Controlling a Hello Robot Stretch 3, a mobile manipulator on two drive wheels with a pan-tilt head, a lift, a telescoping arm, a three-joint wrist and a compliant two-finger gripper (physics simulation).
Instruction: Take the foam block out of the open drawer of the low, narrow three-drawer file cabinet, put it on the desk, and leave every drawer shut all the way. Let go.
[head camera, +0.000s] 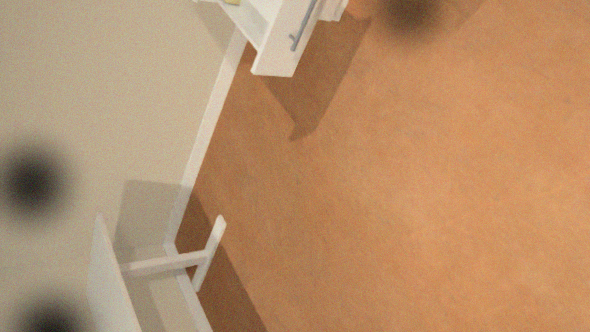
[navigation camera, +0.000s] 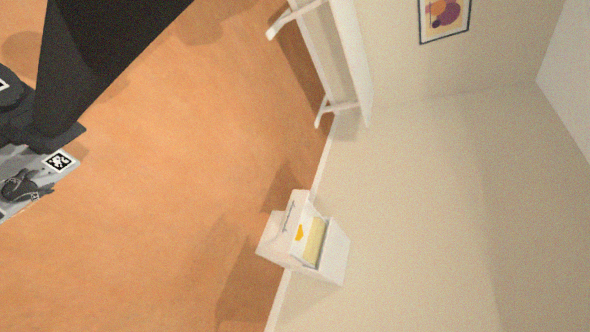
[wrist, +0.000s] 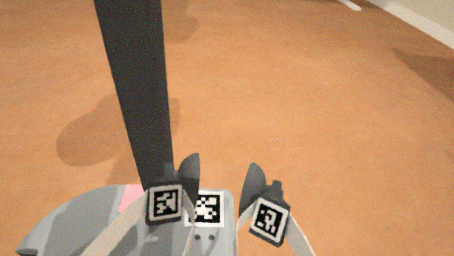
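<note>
The low white file cabinet (navigation camera: 336, 252) stands against the wall in the navigation view. Its top drawer (navigation camera: 299, 200) (head camera: 280, 47) is pulled out; in the head view it is cut off by the upper edge. An orange-yellow foam block (navigation camera: 299, 232) lies inside, near the drawer front, with a pale yellow strip behind it. I cannot tell whether the lower drawers are fully shut. The white desk (navigation camera: 352, 55) (head camera: 107, 280) stands farther along the wall; its top is seen edge-on. My gripper (wrist: 221, 176) (navigation camera: 44, 182) is open and empty above the robot's base, far from the cabinet.
My dark mast (navigation camera: 100, 55) (wrist: 137, 85) crosses the navigation and wrist views. The grey base (wrist: 75, 220) is below the gripper. Desk legs (head camera: 212, 255) reach out over the orange floor (head camera: 425, 175). A framed picture (navigation camera: 444, 15) hangs above the desk. Dark blurs spot the head view.
</note>
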